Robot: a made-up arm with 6 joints. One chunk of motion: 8 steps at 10 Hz.
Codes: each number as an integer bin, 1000 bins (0 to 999) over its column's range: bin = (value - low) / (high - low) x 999, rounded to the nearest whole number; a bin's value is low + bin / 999 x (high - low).
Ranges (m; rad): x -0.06..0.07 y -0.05..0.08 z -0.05..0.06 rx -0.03..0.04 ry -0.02..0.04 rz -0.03..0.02
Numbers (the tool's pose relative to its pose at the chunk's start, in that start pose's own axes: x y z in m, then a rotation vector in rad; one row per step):
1: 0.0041 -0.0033 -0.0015 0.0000 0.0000 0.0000
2: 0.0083 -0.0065 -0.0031 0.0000 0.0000 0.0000
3: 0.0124 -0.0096 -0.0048 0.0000 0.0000 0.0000
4: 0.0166 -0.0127 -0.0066 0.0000 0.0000 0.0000
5: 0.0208 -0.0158 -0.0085 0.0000 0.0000 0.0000
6: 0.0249 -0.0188 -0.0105 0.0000 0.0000 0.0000
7: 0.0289 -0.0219 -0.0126 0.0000 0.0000 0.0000
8: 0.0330 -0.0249 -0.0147 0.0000 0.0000 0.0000
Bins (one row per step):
1: 493 359 440 428 333 599
2: 525 334 426 428 333 599
3: 556 310 410 428 333 599
4: 589 287 394 428 333 599
5: 621 263 377 428 333 599
6: 652 240 359 428 333 599
7: 683 216 340 428 333 599
8: 715 193 321 428 333 599

